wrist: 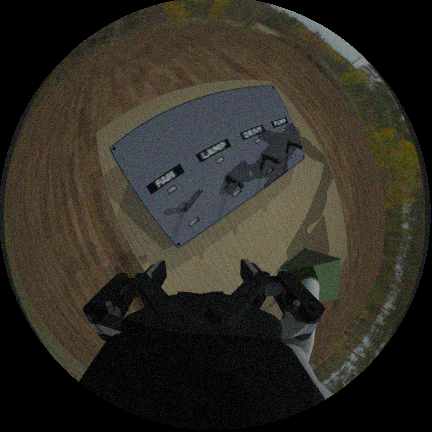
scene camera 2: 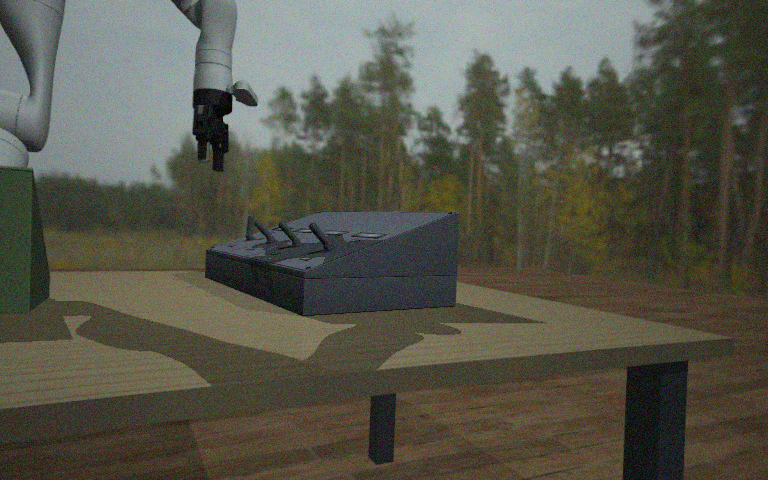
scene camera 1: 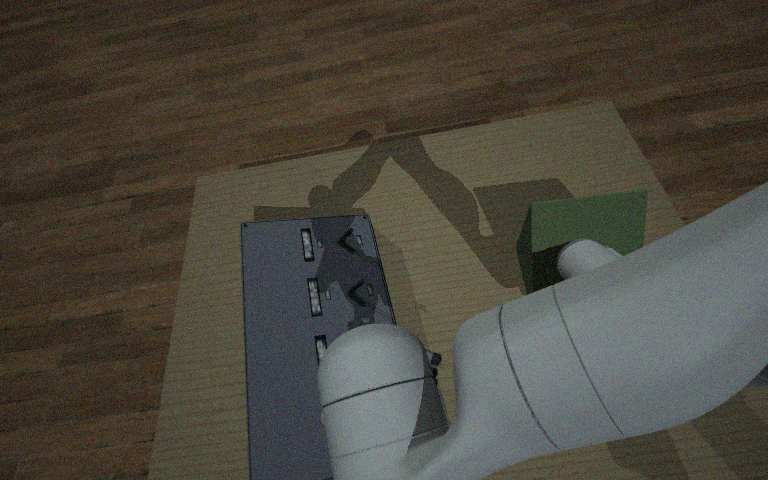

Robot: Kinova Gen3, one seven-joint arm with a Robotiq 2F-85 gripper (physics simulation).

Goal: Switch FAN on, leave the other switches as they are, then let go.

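Note:
The grey sloped switch panel sits on the table. The FAN switch lever stands nearly upright, tilted to its ON side, unlike the others. The LAMP lever, the DRIVE lever and the PUMP lever all lean towards the low edge, the OFF side. My gripper is open and empty, high above the panel's low edge and apart from every lever. In scene camera 1, my arm hides the FAN end and most of the gripper.
The arm's green base block stands on the wooden table, beyond the panel's low side. Shadows of the arm fall across the panel and the table.

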